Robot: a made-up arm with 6 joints. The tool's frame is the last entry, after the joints.
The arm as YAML. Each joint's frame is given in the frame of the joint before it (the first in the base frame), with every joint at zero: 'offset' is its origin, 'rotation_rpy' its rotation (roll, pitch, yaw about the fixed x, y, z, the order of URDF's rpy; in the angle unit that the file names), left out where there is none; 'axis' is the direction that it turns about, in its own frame. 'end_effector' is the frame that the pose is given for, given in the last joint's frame.
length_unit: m
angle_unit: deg
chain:
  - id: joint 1
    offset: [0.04, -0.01, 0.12]
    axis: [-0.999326, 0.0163, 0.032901]
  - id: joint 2
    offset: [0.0, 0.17, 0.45]
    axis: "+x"
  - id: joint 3
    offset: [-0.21, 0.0, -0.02]
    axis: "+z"
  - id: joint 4
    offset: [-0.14, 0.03, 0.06]
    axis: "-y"
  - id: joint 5
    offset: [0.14, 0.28, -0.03]
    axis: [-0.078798, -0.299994, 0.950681]
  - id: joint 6
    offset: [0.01, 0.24, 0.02]
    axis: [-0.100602, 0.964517, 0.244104]
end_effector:
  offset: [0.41, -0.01, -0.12]
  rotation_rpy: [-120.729, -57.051, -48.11]
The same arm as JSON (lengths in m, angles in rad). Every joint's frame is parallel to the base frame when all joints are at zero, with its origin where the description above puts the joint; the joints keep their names.
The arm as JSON. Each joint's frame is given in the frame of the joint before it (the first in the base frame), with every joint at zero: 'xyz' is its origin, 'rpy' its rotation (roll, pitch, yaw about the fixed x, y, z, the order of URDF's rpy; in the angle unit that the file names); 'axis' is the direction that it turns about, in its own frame. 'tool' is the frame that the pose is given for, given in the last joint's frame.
{"units": {"length": "m", "angle": "rad"}, "joints": [{"name": "joint 1", "type": "revolute", "origin": {"xyz": [0.04, -0.01, 0.12], "rpy": [0.0, 0.0, 0.0]}, "axis": [-0.999326, 0.0163, 0.032901]}, {"name": "joint 2", "type": "revolute", "origin": {"xyz": [0.0, 0.17, 0.45], "rpy": [0.0, 0.0, 0.0]}, "axis": [1.0, 0.0, 0.0]}, {"name": "joint 3", "type": "revolute", "origin": {"xyz": [-0.21, 0.0, -0.02], "rpy": [0.0, 0.0, 0.0]}, "axis": [0.0, 0.0, 1.0]}, {"name": "joint 4", "type": "revolute", "origin": {"xyz": [-0.14, 0.03, 0.06], "rpy": [0.0, 0.0, 0.0]}, "axis": [0.0, -1.0, 0.0]}, {"name": "joint 5", "type": "revolute", "origin": {"xyz": [0.14, 0.28, -0.03], "rpy": [0.0, 0.0, 0.0]}, "axis": [-0.078798, -0.299994, 0.950681]}, {"name": "joint 6", "type": "revolute", "origin": {"xyz": [0.01, 0.24, 0.02], "rpy": [0.0, 0.0, 0.0]}, "axis": [-0.100602, 0.964517, 0.244104]}], "tool": {"origin": {"xyz": [0.41, -0.01, -0.12], "rpy": [-2.1071, -0.9957, -0.8397]}}}
